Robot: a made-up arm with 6 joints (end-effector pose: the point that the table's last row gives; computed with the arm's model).
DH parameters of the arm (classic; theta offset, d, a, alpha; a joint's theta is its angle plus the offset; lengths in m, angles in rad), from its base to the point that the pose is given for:
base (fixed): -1.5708 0.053 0 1.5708
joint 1: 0 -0.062 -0.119 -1.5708
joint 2: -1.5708 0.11 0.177 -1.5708
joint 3: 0 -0.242 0.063 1.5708
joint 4: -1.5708 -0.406 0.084 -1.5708
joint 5: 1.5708 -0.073 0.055 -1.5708
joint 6: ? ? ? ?
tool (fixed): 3.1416 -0.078 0 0
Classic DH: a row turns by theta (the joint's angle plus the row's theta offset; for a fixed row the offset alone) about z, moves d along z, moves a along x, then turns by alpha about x.
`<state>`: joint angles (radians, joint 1 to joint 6).
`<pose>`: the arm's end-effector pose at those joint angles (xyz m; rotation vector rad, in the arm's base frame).
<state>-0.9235 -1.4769 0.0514 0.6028 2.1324 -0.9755</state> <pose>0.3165 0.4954 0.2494 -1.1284 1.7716 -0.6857</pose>
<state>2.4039 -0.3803 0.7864 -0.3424 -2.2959 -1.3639</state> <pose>0.2698 -0.4497 -0.0214 -0.8151 1.3017 0.8095</pose>
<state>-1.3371 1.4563 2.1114 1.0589 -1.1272 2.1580</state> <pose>-0.3955 -0.1457 0.5563 -0.9006 0.6870 -0.0029</pose>
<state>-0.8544 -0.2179 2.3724 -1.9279 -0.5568 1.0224</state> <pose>0.2621 -0.3055 0.5620 -0.8582 0.7747 1.6123</pose>
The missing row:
joint 6: -1.5708 0.024 0.105 1.5708
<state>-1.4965 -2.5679 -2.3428 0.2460 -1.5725 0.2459</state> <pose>0.6490 -0.5071 0.0262 -0.2960 -0.5135 0.7972</pose>
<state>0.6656 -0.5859 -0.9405 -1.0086 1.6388 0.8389</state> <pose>-0.3143 0.4105 -0.2887 -1.7449 1.4012 -0.1948</pose>
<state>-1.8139 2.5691 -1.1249 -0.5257 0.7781 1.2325</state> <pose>0.5288 0.1954 -0.2508 -0.2312 -2.7277 0.9041</pose>
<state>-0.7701 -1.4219 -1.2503 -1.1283 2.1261 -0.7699</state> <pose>0.3002 0.4825 0.5521 0.7579 -2.5741 -1.2269</pose>
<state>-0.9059 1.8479 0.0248 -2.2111 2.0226 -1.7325</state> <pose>-0.0427 0.2155 -0.1580 -0.8092 1.9082 -1.0054</pose>
